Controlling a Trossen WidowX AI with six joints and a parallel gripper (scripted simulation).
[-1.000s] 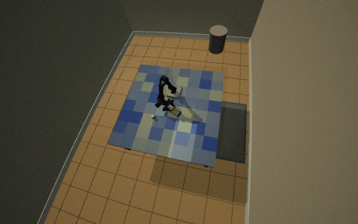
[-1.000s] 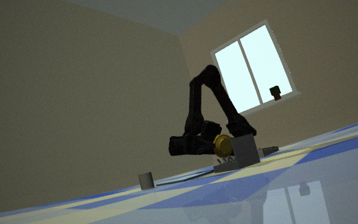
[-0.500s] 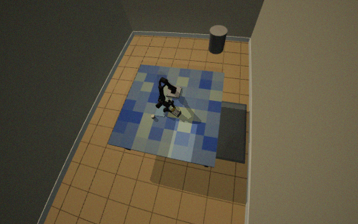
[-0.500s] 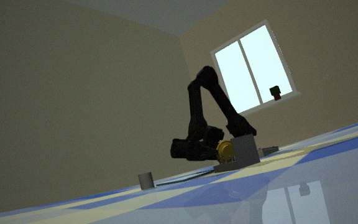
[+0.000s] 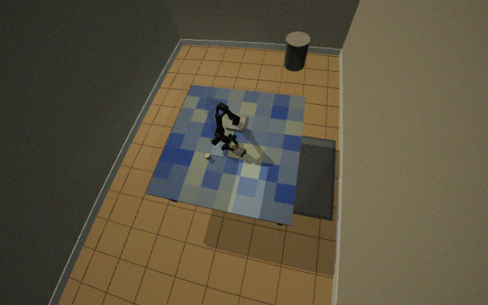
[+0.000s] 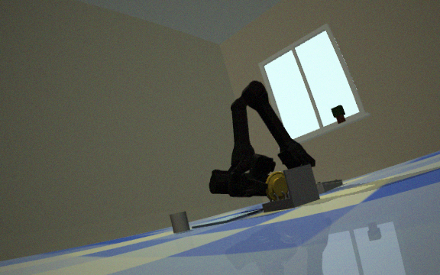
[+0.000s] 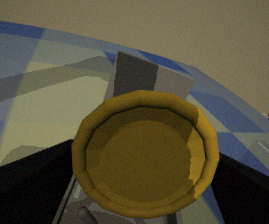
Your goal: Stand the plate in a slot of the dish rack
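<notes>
My gripper tip is 10 mm short of the dish rack, 20 mm to the right of it and 30 mm above it. Also, from my gripper tip: light-blue mat 20 mm ahead, 180 mm to the right, 50 mm below; then cup 120 mm ahead, 250 mm to the right, 30 mm below; then yellow plate 10 mm to the right.
</notes>
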